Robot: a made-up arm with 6 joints. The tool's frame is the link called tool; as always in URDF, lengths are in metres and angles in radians. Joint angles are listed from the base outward. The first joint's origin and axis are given. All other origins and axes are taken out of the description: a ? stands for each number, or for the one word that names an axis. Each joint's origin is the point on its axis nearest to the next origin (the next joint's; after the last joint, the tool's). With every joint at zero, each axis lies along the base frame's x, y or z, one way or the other. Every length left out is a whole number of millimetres.
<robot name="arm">
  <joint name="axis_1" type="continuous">
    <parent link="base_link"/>
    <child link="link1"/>
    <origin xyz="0 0 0.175"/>
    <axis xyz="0 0 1"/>
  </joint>
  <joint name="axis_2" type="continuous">
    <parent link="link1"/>
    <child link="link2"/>
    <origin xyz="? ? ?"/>
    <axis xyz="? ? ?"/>
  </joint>
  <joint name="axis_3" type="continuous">
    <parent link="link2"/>
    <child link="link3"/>
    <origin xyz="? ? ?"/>
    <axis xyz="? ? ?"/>
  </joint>
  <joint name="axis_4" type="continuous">
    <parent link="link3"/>
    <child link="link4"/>
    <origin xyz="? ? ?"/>
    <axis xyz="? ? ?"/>
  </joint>
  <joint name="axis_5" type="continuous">
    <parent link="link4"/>
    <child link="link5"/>
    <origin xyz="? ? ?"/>
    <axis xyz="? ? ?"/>
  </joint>
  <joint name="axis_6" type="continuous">
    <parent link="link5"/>
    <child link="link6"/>
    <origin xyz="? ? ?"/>
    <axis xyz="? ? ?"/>
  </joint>
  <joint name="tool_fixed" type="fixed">
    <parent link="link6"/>
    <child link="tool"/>
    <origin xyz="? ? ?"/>
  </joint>
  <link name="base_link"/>
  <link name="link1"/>
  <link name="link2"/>
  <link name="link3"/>
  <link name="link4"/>
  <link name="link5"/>
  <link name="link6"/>
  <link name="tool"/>
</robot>
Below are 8 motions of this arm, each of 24 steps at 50 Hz.
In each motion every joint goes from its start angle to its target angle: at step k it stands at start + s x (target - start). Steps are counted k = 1, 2, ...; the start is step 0. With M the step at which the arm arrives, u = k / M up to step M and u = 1 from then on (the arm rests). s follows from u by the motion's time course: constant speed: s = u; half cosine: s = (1 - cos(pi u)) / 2; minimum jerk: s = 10 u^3 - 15 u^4 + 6 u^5.
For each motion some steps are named. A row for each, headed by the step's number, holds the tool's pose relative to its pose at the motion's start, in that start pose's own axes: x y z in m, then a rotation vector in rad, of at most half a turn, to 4 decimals.
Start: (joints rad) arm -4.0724 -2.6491 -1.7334 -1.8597 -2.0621 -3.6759
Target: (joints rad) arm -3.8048 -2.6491 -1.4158 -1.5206 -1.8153 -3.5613
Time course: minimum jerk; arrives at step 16
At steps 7, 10, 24:
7: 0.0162 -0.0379 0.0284 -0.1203 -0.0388 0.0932
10: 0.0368 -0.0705 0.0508 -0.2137 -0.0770 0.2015
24: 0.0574 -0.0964 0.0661 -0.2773 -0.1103 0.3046

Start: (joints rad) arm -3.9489 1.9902 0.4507 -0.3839 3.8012 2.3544
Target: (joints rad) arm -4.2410 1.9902 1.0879 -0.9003 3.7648 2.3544
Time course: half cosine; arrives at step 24
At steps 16, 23, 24:
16: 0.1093 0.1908 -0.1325 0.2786 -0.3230 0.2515
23: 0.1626 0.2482 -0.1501 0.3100 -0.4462 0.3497
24: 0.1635 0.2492 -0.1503 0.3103 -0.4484 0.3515

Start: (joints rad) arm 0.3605 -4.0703 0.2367 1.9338 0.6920 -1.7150
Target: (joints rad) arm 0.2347 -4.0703 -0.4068 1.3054 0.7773 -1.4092
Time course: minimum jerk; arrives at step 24
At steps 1, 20, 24:
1: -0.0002 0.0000 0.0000 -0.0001 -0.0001 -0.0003
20: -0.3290 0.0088 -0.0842 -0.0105 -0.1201 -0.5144
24: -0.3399 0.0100 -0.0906 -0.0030 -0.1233 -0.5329

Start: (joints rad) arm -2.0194 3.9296 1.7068 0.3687 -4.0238 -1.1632
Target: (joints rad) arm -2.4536 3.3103 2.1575 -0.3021 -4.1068 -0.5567
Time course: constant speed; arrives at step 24
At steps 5, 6, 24:
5: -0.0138 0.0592 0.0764 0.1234 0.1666 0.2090
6: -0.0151 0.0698 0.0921 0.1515 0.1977 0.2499
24: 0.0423 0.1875 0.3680 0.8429 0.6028 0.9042

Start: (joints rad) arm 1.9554 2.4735 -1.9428 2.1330 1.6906 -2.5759
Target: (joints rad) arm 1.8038 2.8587 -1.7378 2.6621 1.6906 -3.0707
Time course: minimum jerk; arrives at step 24
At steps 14, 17, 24:
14: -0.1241 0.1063 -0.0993 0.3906 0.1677 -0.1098
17: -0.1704 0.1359 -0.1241 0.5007 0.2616 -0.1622
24: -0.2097 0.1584 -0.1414 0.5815 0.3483 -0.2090

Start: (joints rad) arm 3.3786 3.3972 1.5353 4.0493 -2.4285 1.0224
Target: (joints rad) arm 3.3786 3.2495 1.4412 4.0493 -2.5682 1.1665
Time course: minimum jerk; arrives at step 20
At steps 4, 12, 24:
4: -0.0077 0.0037 0.0016 -0.0039 0.0074 0.0012
12: -0.0889 0.0465 0.0242 -0.0434 0.0928 0.0180
24: -0.1287 0.0704 0.0396 -0.0613 0.1397 0.0296

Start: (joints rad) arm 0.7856 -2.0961 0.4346 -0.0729 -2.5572 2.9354
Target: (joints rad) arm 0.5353 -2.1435 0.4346 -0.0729 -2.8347 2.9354
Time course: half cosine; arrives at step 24
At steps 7, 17, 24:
7: 0.0084 -0.0463 0.0120 -0.0560 0.0568 0.0214
17: 0.0404 -0.1834 0.0591 -0.2382 0.2311 0.0702
24: 0.0523 -0.2250 0.0772 -0.2990 0.2861 0.0800

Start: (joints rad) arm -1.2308 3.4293 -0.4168 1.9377 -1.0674 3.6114
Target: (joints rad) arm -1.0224 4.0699 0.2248 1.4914 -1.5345 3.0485
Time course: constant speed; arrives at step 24
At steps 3, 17, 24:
3: 0.1110 0.0746 0.0307 0.0497 0.0987 -0.2426
17: 0.7102 0.2107 0.0996 0.2732 0.5087 -1.3776
24: 1.0078 0.1521 0.0802 0.3769 0.6838 -1.9377

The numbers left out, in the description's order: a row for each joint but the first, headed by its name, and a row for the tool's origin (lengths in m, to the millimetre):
axis_2: xyz 0 0.026 0, axis 0 1 0
axis_3: xyz 0 0 0.686, axis 0 1 0
axis_4: xyz 0 0 0.498, axis 0 0 1
axis_5: xyz 0 0 0, axis 0 1 0
axis_6: xyz 0 0 0.118, axis 0 0 1
tool: xyz 0 0 0

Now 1 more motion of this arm.
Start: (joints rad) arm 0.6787 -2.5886 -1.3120 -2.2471 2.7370 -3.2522
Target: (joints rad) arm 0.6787 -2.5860 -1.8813 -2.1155 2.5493 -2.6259
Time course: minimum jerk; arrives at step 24
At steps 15, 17, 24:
15: 0.0731 0.1242 0.0808 0.3270 -0.1471 0.5166
17: 0.0821 0.1432 0.0998 0.3781 -0.1850 0.6082
24: 0.0915 0.1655 0.1251 0.4392 -0.2374 0.7228

